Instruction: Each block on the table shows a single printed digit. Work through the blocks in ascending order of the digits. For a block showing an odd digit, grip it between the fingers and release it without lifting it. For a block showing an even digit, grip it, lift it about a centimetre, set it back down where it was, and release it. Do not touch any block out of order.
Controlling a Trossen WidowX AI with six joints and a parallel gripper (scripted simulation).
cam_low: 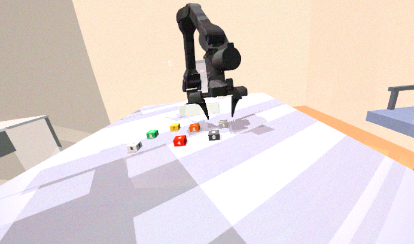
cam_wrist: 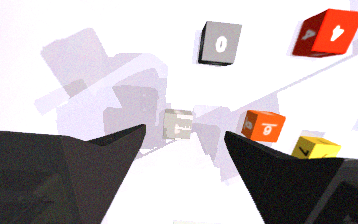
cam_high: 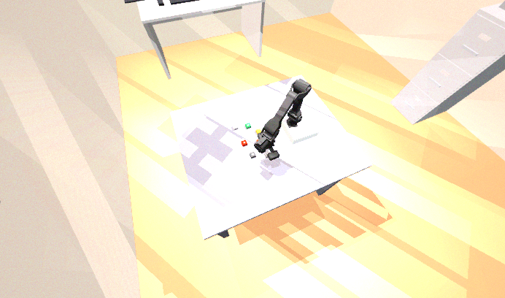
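Right now the red block is 130 mm ahead of my gripper tip, 100 mm to the right of it and 20 mm below it. Also, from my gripper tip: yellow block: 10 mm ahead, 180 mm to the right, 20 mm below; then orange block: 20 mm ahead, 90 mm to the right, 20 mm below; then dark grey block: 90 mm ahead, 10 mm to the right, 20 mm below.
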